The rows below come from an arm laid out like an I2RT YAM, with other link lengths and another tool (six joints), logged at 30 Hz.
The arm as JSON. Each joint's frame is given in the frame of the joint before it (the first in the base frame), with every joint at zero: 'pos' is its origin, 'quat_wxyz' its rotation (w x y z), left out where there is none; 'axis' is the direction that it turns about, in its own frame. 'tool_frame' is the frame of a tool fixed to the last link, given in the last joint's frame.
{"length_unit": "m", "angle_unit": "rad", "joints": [
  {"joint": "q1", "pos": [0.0, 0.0, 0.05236], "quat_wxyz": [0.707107, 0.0, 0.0, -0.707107], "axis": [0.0, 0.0, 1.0]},
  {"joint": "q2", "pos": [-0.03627, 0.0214, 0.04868], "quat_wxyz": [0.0, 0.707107, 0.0, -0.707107], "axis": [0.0, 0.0, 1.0]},
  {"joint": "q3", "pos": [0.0, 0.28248, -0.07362], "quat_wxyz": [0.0, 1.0, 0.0, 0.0], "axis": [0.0, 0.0, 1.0]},
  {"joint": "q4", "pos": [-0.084, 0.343, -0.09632], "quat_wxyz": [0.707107, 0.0, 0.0, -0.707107], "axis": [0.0, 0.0, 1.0]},
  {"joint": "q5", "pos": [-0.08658, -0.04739, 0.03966], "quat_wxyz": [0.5, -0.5, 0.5, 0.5], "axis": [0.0, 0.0, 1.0]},
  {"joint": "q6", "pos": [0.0, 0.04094, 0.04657], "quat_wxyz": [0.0, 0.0, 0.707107, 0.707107], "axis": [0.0, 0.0, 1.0]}
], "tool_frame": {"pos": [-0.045, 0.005, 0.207], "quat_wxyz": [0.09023, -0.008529, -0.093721, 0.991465]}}
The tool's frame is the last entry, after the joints.
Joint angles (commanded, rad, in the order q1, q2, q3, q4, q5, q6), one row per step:
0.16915, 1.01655, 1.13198, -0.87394, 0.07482, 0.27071
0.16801, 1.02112, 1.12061, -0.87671, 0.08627, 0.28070
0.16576, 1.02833, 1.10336, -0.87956, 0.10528, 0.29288
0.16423, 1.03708, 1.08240, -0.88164, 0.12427, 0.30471
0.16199, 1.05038, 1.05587, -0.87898, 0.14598, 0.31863
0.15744, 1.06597, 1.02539, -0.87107, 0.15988, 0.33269
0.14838, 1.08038, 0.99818, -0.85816, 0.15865, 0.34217
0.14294, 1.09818, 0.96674, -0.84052, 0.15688, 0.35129
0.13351, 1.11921, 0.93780, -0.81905, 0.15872, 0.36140
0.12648, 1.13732, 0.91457, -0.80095, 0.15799, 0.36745
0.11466, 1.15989, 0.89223, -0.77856, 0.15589, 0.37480
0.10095, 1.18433, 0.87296, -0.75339, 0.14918, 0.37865
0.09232, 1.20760, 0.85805, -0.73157, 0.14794, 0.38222
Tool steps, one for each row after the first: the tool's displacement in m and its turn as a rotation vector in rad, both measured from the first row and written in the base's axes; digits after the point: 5 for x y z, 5 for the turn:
-0.00011, -0.00353, -0.00913, -0.00378, 0.01752, -0.01629
-0.00024, -0.00952, -0.02280, -0.01304, 0.04244, -0.04057
-0.00109, -0.01531, -0.03895, -0.02393, 0.07143, -0.06368
-0.00164, -0.02208, -0.05891, -0.03700, 0.10497, -0.09064
-0.00245, -0.02795, -0.08069, -0.04514, 0.14028, -0.11449
-0.00270, -0.03186, -0.09903, -0.04327, 0.16866, -0.12950
-0.00370, -0.03410, -0.12014, -0.04211, 0.19984, -0.14045
-0.00352, -0.03888, -0.14043, -0.04194, 0.22745, -0.15862
-0.00407, -0.04198, -0.15708, -0.04156, 0.25034, -0.16977
-0.00362, -0.04674, -0.17427, -0.03844, 0.27282, -0.18593
-0.00243, -0.05105, -0.19018, -0.03264, 0.29229, -0.19849
-0.00160, -0.05454, -0.20394, -0.03139, 0.30862, -0.20918

